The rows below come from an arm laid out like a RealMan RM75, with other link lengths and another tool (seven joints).
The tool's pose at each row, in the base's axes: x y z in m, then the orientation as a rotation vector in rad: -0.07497 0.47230 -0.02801 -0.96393 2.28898 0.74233; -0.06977 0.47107 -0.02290 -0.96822 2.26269 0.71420; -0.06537 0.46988 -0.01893 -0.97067 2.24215 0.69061; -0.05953 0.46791 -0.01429 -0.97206 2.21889 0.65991; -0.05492 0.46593 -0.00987 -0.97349 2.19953 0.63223; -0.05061 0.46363 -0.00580 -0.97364 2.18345 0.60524; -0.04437 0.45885 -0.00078 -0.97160 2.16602 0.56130; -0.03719 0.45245 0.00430 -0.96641 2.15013 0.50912; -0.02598 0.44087 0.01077 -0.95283 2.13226 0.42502; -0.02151 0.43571 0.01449 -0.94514 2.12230 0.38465; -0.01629 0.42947 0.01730 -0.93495 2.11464 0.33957; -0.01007 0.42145 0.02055 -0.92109 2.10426 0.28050
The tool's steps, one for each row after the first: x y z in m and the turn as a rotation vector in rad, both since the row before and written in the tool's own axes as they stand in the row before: -0.00590 -0.00327 -0.00303 0.02035 -0.01772 -0.02222; -0.00467 -0.00310 -0.00227 0.01740 -0.01393 -0.01741; -0.00555 -0.00465 -0.00267 0.02308 -0.01579 -0.02017; -0.00467 -0.00392 -0.00275 0.02070 -0.01255 -0.01764; -0.00408 -0.00407 -0.00268 0.02047 -0.01022 -0.01530; -0.00454 -0.00708 -0.00403 0.03353 -0.00983 -0.01978; -0.00417 -0.00903 -0.00440 0.04053 -0.00804 -0.01984; -0.00442 -0.01561 -0.00621 0.06670 -0.00682 -0.02561; -0.00220 -0.00678 -0.00310 0.03271 -0.00417 -0.01214; -0.00123 -0.00816 -0.00245 0.03675 -0.00166 -0.01121; -0.00099 -0.01024 -0.00279 0.04842 -0.00173 -0.01449
